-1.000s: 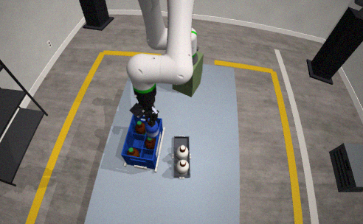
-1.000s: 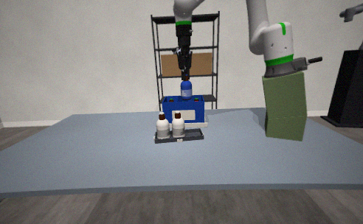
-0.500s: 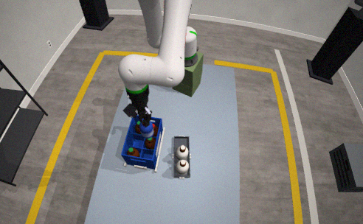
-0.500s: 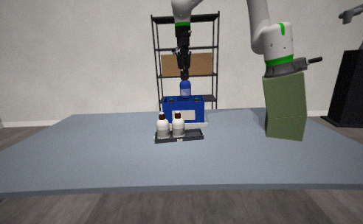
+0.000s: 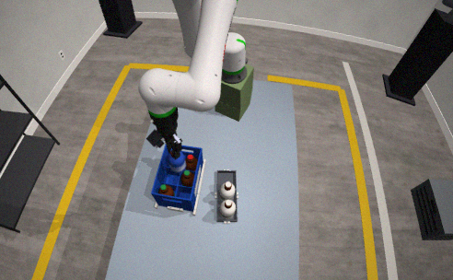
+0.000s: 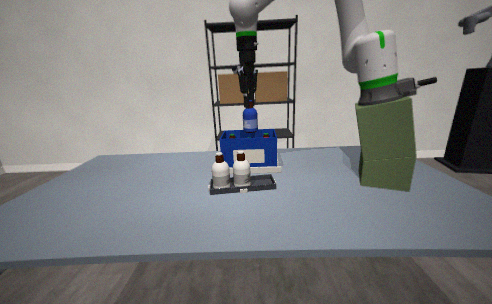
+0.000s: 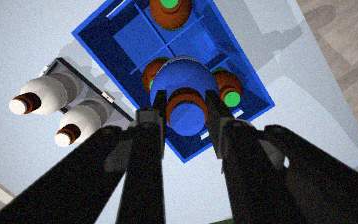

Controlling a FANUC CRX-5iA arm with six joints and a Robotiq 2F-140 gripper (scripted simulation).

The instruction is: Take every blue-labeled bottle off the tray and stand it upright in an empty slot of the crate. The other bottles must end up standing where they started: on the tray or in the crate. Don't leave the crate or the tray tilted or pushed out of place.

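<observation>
My gripper is now 8 cm above the blue-labeled bottle. Also, from my hand: blue crate 1 cm ahead, 26 cm below.
</observation>
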